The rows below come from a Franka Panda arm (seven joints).
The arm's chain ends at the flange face. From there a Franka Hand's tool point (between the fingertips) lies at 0.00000 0.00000 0.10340 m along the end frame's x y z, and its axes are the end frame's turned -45 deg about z.
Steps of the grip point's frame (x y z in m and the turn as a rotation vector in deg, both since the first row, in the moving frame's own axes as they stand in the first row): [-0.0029 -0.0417 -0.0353 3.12 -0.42 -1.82]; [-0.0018 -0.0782 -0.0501 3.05 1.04 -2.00]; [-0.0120 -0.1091 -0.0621 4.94 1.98 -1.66]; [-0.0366 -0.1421 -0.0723 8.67 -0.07 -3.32]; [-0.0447 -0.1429 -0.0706 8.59 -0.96 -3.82]
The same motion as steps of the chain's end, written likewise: [-0.0270 -0.0241 -0.0351 1.91 -2.50 -1.82]; [-0.0539 -0.0489 -0.0499 2.89 -1.42 -2.00]; [-0.0817 -0.0599 -0.0617 4.89 -2.09 -1.66]; [-0.1149 -0.0640 -0.0711 6.08 -6.18 -3.32]; [-0.1202 -0.0602 -0.0694 5.40 -6.75 -3.82]
